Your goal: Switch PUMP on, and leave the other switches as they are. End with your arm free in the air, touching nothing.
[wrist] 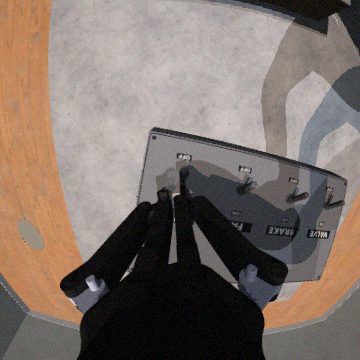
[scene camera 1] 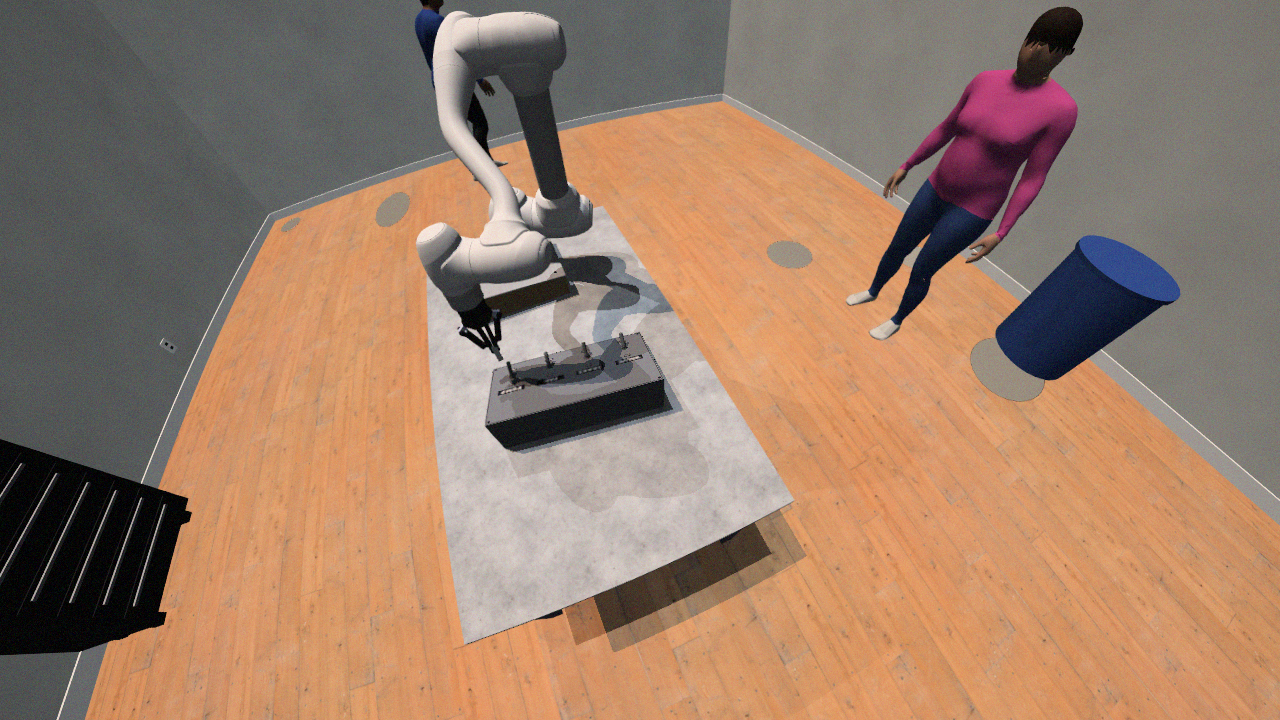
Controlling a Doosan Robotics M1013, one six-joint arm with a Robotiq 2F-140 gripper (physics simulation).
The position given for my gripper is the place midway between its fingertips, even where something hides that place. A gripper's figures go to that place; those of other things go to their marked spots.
My gripper [wrist: 174, 179] is 0.23 m from the lens. A grey switch box [wrist: 300, 234] is 0.46 m from the lens.
